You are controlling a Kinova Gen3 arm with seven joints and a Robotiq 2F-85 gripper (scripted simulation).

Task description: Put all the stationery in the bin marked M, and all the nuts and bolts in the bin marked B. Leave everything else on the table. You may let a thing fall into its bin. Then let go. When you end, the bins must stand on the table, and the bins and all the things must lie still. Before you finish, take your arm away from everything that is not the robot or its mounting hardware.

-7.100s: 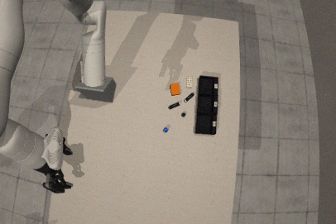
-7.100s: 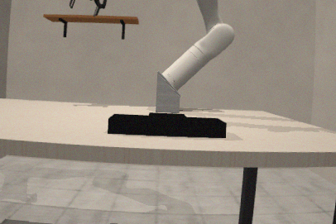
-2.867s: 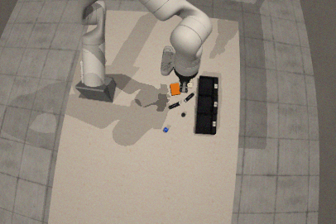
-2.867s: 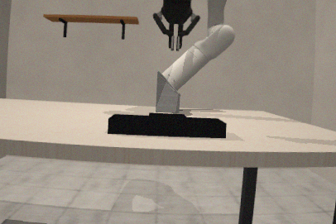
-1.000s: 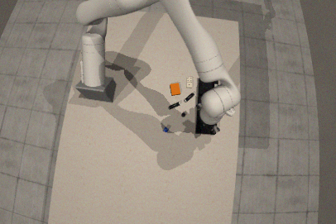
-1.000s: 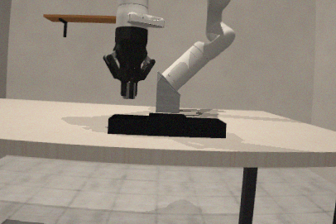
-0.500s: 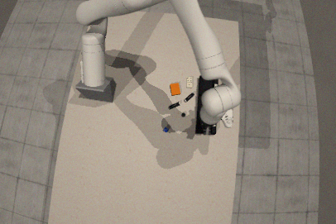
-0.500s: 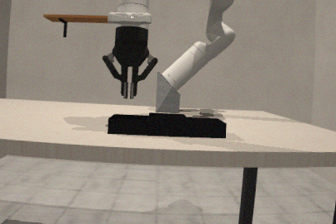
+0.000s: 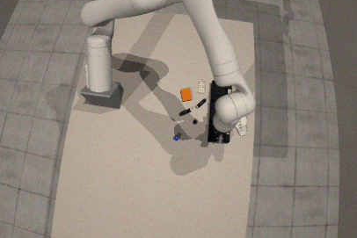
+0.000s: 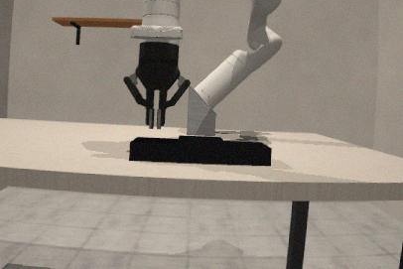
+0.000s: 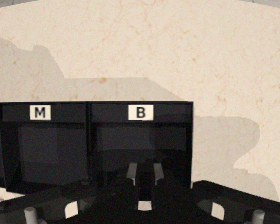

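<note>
Right now the black bin row is 9 cm to the left of my hand and 5 cm below it. Round my hand: small blue piece (15 cm behind, 6 cm to the right, 6 cm below); dark hex nut (9 cm behind, 2 cm to the left, 7 cm below); orange block (15 cm behind, 13 cm to the left, 7 cm below).
</note>
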